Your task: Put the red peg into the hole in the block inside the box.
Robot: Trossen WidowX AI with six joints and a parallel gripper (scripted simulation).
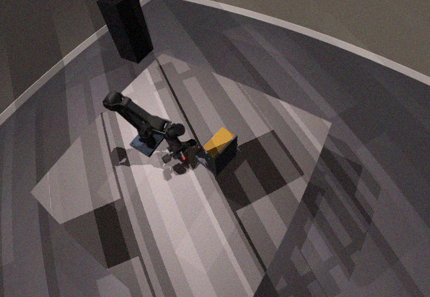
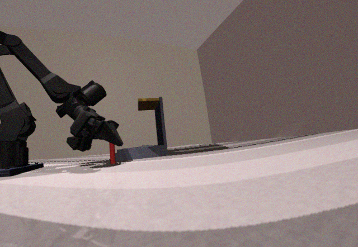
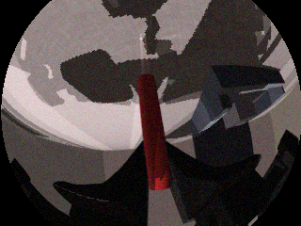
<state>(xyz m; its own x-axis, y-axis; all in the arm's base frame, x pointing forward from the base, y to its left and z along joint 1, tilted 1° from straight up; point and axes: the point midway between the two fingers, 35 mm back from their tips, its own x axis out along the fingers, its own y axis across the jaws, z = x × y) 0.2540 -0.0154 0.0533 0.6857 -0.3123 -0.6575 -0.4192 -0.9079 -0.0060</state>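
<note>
Now: the back wall 160 mm ahead of my gripper tip, 110 mm to the left of it and 60 mm above it. From my gripper tip the other things lie so: red peg 30 mm behind, 10 mm to the left, 10 mm below; roof 120 mm ahead, 120 mm to the left, 150 mm above.
</note>
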